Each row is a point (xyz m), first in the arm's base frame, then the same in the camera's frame.
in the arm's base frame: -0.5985 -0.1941 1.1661
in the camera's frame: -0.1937 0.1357 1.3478
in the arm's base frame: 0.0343 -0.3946 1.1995
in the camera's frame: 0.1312 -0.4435 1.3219
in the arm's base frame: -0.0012 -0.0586 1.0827
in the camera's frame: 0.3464 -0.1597 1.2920
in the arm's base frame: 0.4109 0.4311 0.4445
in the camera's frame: 1.0734 0.0266 0.7883
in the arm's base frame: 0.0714 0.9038 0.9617
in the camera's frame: 1.0567 0.4942 1.4107
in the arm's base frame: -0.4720 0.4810 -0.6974
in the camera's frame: 0.6407 0.8798 -0.2937
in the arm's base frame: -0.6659 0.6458 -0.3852
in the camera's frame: 0.5588 1.0693 0.0521
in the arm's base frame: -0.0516 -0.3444 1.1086
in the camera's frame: 0.1160 -0.3323 1.2474
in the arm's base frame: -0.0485 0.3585 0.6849
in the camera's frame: 0.6511 0.2428 1.0098
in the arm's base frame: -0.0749 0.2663 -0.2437
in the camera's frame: 0.7173 0.3715 0.0876
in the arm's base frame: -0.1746 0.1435 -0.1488
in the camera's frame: 0.5480 0.3346 0.1507
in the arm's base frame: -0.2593 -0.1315 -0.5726
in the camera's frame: 0.3706 0.2782 -0.3265
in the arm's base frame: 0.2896 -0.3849 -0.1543
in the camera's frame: 0.5383 -0.3542 0.0088
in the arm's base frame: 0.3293 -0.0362 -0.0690
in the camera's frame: 0.7850 -0.1509 0.1768
